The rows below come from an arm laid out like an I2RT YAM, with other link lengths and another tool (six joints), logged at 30 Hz.
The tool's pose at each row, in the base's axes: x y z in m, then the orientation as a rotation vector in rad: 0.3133, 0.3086, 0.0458, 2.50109, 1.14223, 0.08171; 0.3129, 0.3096, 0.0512, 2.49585, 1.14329, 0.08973; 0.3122, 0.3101, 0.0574, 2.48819, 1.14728, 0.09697; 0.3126, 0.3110, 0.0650, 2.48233, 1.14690, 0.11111; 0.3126, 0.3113, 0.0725, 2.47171, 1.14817, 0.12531; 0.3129, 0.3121, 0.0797, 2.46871, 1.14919, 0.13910; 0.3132, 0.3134, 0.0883, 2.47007, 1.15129, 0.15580; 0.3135, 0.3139, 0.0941, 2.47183, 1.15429, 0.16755
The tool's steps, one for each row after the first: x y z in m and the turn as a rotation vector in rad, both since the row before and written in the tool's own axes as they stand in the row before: -0.0001, 0.0011, -0.0054, -0.00623, 0.00391, -0.00119; -0.0007, 0.0015, -0.0060, -0.00704, 0.00354, -0.00390; 0.0002, 0.0027, -0.0072, -0.00884, 0.00732, 0.00038; -0.0005, 0.0027, -0.0070, -0.01226, 0.00650, -0.00218; 0.0002, 0.0026, -0.0068, -0.00574, 0.00844, 0.00043; 0.0005, 0.0030, -0.0082, -0.00233, 0.01196, 0.00167; 0.0002, 0.0023, -0.0054, -0.00035, 0.00911, 0.00051
